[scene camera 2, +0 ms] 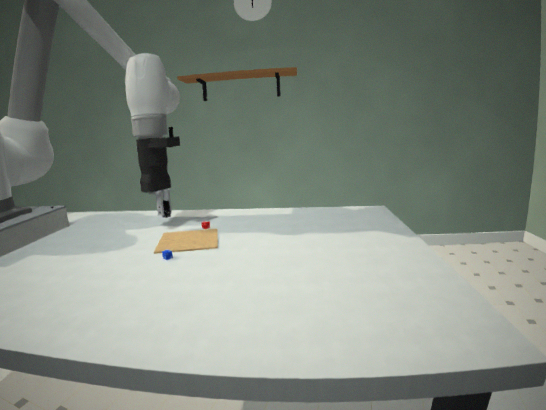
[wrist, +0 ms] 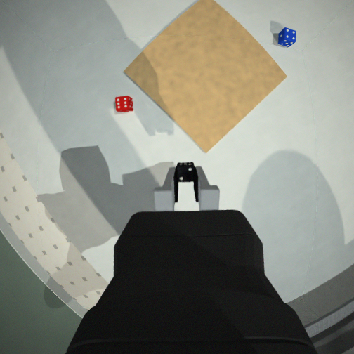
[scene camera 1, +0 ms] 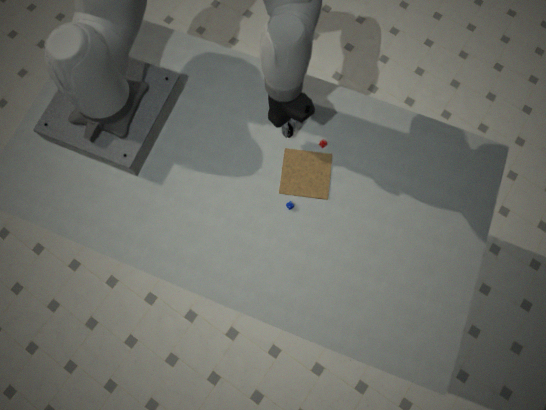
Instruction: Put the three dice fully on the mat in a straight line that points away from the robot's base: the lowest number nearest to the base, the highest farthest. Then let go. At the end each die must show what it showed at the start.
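Places are measured from the arm's base along level axes (x left, y back, z up), in centimetres.
Pixels of known places: gripper, between the fingertips: (scene camera 2: 165, 214) (scene camera 1: 287, 132); arm's base, origin of its link: (scene camera 1: 109, 104).
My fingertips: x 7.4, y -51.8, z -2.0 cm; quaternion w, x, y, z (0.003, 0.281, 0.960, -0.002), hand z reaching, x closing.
Note:
For each thing: its top centre in the pictures, then the offset to it from my fingertips. Level surfaces: height alone.
- square tan mat, centre of its top: (scene camera 2: 188, 239) (scene camera 1: 306, 173) dx -8.8, dy -8.2, dz -4.1 cm
- red die, centre of its top: (scene camera 2: 205, 222) (scene camera 1: 323, 142) dx +1.5, dy -10.5, dz -2.9 cm
- blue die, centre of its top: (scene camera 2: 166, 250) (scene camera 1: 290, 204) dx -19.6, dy -6.6, dz -2.9 cm
- table, height of its surface: dz -4.6 cm
My gripper (scene camera 1: 288, 131) (scene camera 2: 165, 213) (wrist: 185, 177) is shut on the black die (wrist: 186, 172), held above the table beside the mat's corner. The black die's face toward the wrist camera shows two white pips. The square tan mat (scene camera 1: 305, 174) (scene camera 2: 187, 241) (wrist: 205, 75) lies flat on the table. The red die (scene camera 1: 323, 143) (scene camera 2: 206, 225) (wrist: 124, 104) lies on the table just off one mat edge, a six-pip face visible in the wrist view. The blue die (scene camera 1: 290, 205) (scene camera 2: 167, 255) (wrist: 287, 37) lies off the opposite side; its upper face seems to show five pips.
The robot's base plate (scene camera 1: 115, 150) stands on the table at the left in scene camera 1. The arm's shadows fall across the table (scene camera 2: 300, 300) and a corner of the mat. A wall shelf (scene camera 2: 240, 75) hangs behind, well above the table.

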